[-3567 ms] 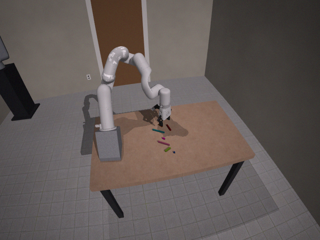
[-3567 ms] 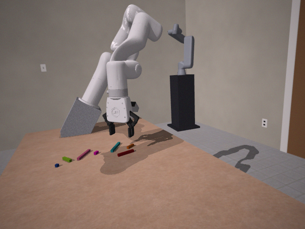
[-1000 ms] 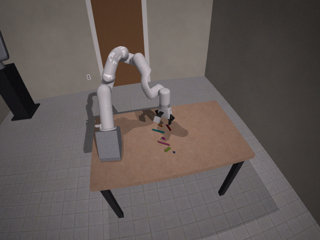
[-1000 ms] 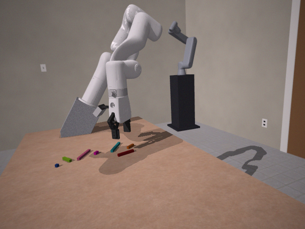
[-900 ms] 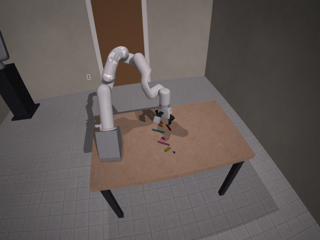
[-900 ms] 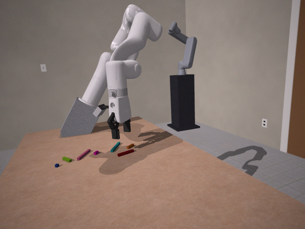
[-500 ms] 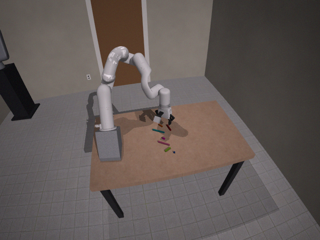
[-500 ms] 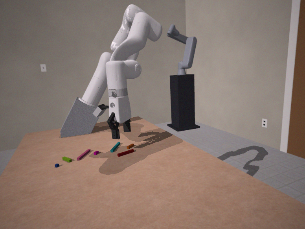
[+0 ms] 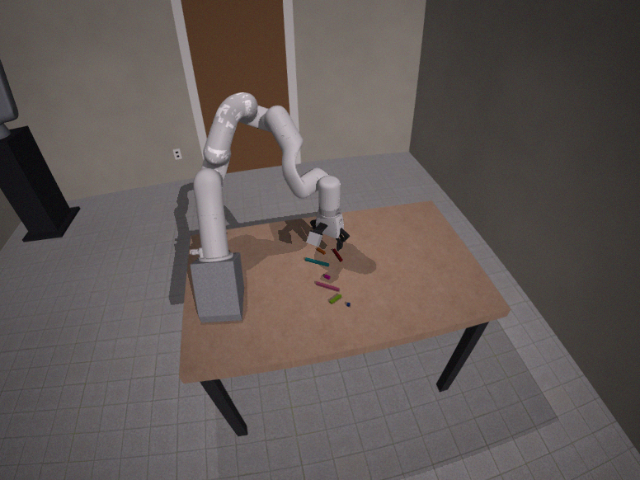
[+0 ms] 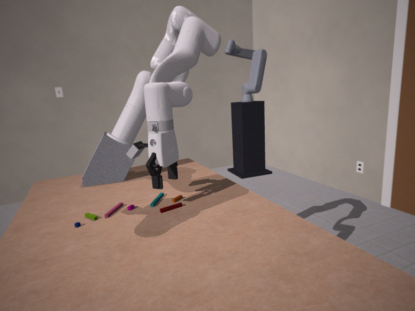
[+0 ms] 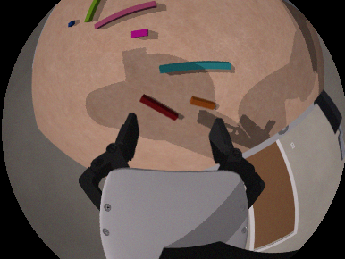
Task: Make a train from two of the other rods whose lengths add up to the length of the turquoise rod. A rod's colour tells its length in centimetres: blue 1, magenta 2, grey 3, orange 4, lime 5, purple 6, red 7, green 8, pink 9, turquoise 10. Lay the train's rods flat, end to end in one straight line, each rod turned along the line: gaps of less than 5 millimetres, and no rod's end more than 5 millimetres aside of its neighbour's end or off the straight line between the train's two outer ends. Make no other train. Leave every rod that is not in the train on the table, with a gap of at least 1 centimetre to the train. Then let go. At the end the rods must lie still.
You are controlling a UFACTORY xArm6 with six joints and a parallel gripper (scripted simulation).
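Right now the blue rod is 25 cm to the right of my hand, 7 cm below it and 3 cm ahead of it. From my hand the other things lie so: red rod 7 cm below, 3 cm ahead; then orange rod 7 cm below, 4 cm to the left, 3 cm behind; then turquoise rod 7 cm below, 5 cm behind, 2 cm to the right.
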